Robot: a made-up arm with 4 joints.
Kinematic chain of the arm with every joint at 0, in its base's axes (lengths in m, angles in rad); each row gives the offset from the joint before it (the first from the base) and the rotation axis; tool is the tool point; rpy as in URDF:
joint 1: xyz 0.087 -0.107 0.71 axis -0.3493 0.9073 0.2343
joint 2: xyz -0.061 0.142 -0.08 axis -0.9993 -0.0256 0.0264
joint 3: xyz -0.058 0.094 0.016 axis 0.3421 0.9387 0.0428
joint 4: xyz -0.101 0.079 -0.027 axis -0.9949 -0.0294 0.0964
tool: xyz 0.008 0.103 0.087 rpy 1.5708 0 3.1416
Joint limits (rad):
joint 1: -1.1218..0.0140
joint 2: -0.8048..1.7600
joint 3: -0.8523..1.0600
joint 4: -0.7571..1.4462
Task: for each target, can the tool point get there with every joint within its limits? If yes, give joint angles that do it. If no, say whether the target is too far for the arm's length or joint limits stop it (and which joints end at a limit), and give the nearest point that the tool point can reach.
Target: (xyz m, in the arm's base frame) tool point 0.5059 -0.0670 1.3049
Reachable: no: too far | nearest point 0.0141 0.0484 0.9029 | short by 0.646 m
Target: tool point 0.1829 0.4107 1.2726
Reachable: no: too far | nearest point 0.0804 0.3259 0.8159 | short by 0.476 m
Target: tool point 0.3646 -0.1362 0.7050
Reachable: no: joint limits stop it (at a limit: joint 1, joint 3, joint 4) | nearest point 0.2832 -0.0905 0.4907 | short by 0.234 m
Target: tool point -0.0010 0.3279 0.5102
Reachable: yes | joints -0.4925 0.5187 -0.4850 -0.1664
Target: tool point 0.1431 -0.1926 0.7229
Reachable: no: joint limits stop it (at a limit: joint 1, joint 2, joint 3, joint 4) | nearest point 0.0274 0.0085 0.8441 | short by 0.262 m
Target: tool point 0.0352 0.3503 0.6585
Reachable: yes | joints -0.7791 0.5409 0.2925 -0.2628
